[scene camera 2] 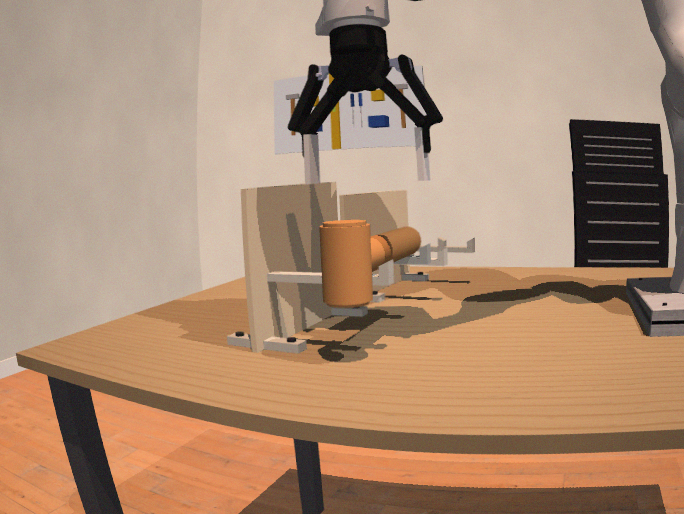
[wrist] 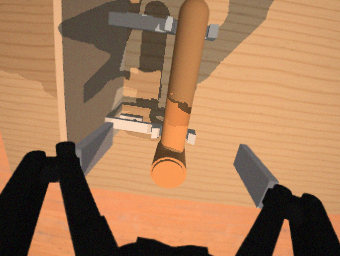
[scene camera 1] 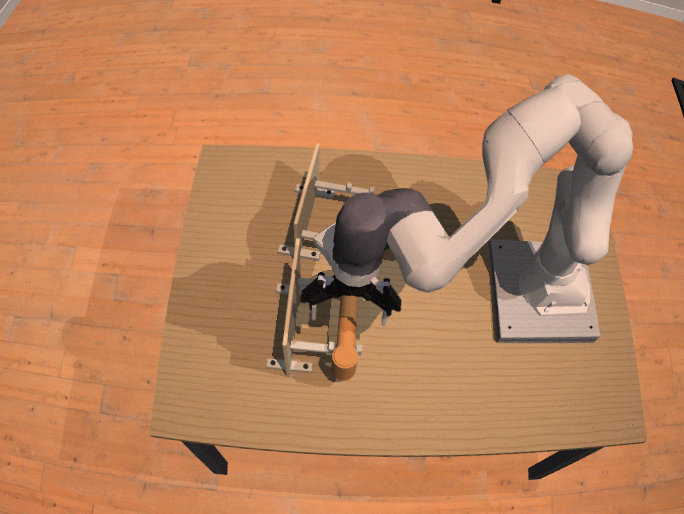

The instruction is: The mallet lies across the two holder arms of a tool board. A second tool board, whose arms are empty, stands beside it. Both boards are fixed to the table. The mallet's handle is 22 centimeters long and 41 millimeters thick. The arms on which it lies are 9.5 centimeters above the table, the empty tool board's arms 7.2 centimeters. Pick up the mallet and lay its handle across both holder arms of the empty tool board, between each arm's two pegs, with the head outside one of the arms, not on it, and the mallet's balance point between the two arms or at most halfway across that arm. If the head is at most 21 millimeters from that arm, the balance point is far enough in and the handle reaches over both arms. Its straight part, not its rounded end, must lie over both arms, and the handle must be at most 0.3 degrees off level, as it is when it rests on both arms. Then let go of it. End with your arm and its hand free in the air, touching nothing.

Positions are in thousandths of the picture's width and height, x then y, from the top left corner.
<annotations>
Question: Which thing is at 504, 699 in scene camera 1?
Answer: An orange mallet.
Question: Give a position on an orange mallet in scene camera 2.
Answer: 511, 495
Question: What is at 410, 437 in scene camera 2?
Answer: A tool board.
</annotations>
